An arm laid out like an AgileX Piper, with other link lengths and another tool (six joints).
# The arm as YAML. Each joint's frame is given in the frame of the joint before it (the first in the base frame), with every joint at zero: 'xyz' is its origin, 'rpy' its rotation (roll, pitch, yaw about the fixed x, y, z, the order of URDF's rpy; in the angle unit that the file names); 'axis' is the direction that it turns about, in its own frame. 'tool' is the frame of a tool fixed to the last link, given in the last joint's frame.
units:
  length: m
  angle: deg
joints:
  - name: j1
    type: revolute
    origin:
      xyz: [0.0, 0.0, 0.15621]
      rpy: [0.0, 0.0, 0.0]
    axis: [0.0, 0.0, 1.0]
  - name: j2
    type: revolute
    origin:
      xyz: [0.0, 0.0, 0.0]
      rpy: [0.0, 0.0, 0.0]
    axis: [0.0, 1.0, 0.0]
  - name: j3
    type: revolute
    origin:
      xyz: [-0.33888, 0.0, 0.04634]
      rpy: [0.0, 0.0, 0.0]
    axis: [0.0, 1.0, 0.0]
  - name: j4
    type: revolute
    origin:
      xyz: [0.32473, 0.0, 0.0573]
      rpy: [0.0, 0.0, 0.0]
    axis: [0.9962, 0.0, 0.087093]
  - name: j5
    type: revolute
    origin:
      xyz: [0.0, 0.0, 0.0]
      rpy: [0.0, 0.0, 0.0]
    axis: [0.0, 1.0, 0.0]
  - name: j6
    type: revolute
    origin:
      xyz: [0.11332, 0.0, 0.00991]
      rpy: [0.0, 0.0, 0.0]
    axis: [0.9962, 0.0, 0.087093]
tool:
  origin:
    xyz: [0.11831, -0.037, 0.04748]
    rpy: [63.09, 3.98, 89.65]
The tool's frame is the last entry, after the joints.
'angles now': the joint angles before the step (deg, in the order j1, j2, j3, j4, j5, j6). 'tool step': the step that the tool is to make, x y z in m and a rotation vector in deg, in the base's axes. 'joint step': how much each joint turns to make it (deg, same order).
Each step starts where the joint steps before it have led.
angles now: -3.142, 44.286, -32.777, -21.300, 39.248, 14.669
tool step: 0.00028, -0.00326, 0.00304, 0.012, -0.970, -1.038
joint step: -0.001, 0.001, 0.001, -1.438, -0.516, 2.085
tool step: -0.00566, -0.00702, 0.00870, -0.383, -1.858, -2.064
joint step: -0.001, -1.248, 0.075, -2.783, 0.209, 3.488
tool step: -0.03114, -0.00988, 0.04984, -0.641, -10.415, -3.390
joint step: 0.000, -8.928, 0.000, -4.577, 0.245, 5.871
